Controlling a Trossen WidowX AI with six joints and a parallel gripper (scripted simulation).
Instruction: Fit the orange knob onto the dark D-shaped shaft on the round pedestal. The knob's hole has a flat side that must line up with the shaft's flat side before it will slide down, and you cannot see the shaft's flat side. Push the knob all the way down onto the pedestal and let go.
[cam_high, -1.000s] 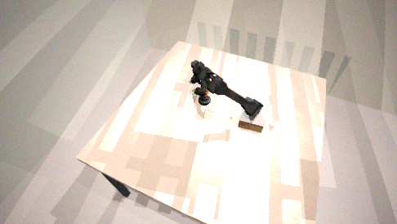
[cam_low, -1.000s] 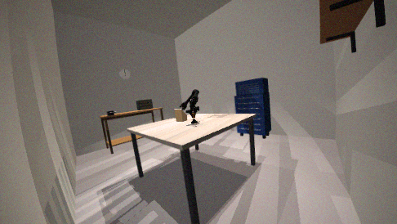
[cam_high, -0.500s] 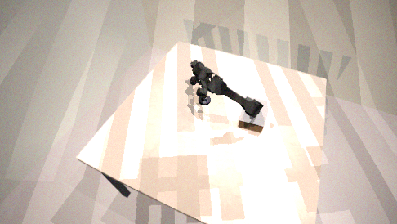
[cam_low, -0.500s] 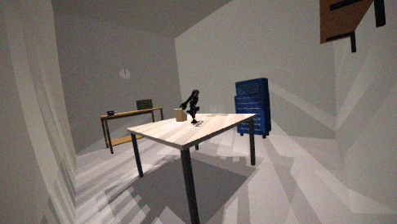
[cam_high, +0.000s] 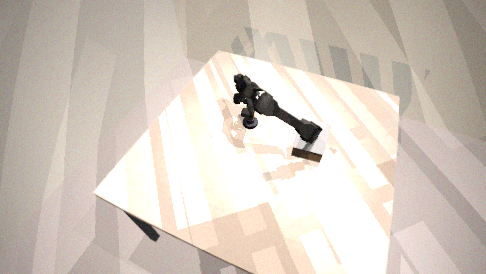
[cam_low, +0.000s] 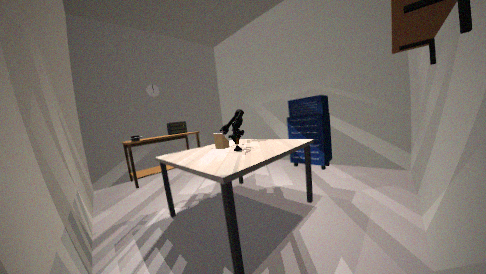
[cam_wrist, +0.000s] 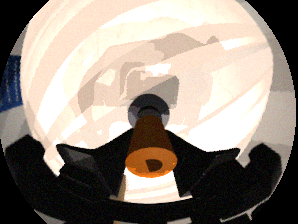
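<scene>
Right now the orange knob is 20 mm above my gripper tip. From my gripper tip the other things lie so: dark round pedestal: 40 mm below.
</scene>
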